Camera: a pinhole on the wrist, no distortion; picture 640 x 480 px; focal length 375.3 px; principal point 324.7 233.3 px. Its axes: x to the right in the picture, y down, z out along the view. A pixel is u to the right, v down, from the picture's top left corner.
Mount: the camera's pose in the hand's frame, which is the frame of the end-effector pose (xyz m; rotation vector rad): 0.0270 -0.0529 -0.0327 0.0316 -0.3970 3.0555
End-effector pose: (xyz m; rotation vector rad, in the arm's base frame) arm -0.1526 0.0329 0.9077 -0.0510 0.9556 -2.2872
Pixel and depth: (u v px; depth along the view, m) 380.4 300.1 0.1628
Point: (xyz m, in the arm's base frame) -0.1901 0.0209 1.0722
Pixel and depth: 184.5 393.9 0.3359
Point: -0.3580 -0.0610 1.2472
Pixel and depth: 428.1 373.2 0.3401
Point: -0.1673 0.0420 1.2840
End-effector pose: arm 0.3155 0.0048 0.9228 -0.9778 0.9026 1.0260
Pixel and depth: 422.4 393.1 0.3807
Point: 0.6236 0.2009 1.1494
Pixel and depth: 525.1 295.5 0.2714
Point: 0.4656 0.1506 1.1328
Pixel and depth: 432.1 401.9 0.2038
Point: 0.5076 0.0902 1.0389
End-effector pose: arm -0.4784 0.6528 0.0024 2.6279 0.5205 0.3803
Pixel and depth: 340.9 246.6 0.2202
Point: -0.4343 0.6942 -0.2027
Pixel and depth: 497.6 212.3 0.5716
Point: -0.5432 0.4949 -0.5741
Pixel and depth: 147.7 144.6 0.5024
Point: -0.0924 0.6644 -0.3991
